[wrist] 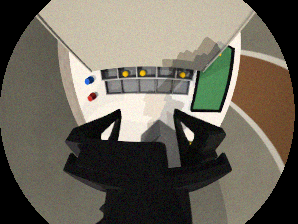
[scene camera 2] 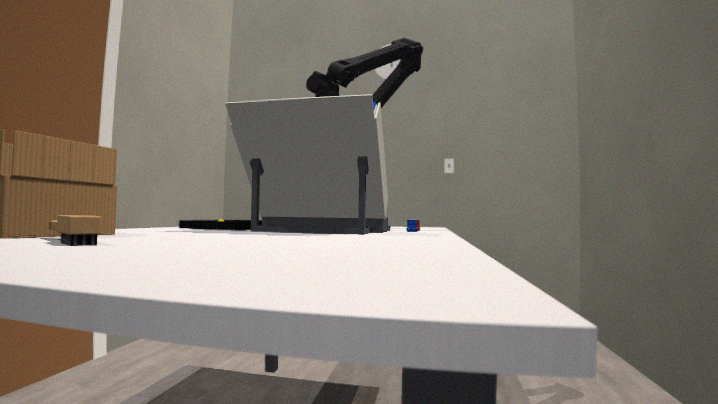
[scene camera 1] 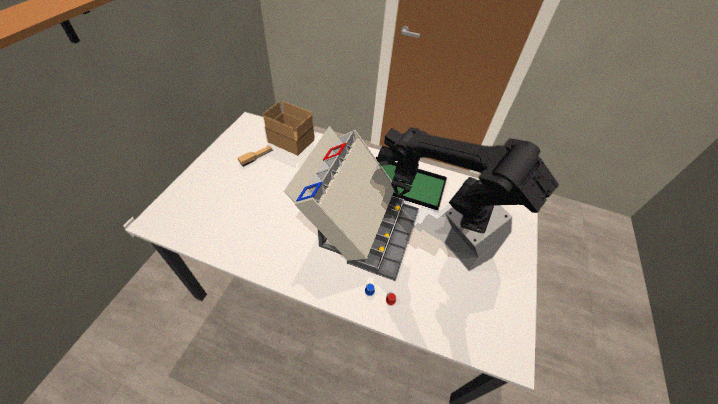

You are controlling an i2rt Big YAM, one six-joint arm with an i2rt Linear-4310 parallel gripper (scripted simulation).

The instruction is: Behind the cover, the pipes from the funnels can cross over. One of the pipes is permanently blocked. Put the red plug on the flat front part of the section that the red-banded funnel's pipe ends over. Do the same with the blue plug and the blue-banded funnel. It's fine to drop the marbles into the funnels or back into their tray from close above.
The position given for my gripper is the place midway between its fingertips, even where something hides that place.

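Observation:
From scene camera 1 I can see a cardboard box [scene camera 1: 281,135], plus a green marble tray [scene camera 1: 428,187] and a grey cover [scene camera 1: 357,199]. Scene camera 2 gives me a wooden brush [scene camera 2: 82,230]. In the wrist view there's my gripper [wrist: 147,112], and I can see the tray [wrist: 214,82] and the cover [wrist: 101,42] there too. The box is out of frame in the wrist view, and the brush is out of frame in the wrist view as well.

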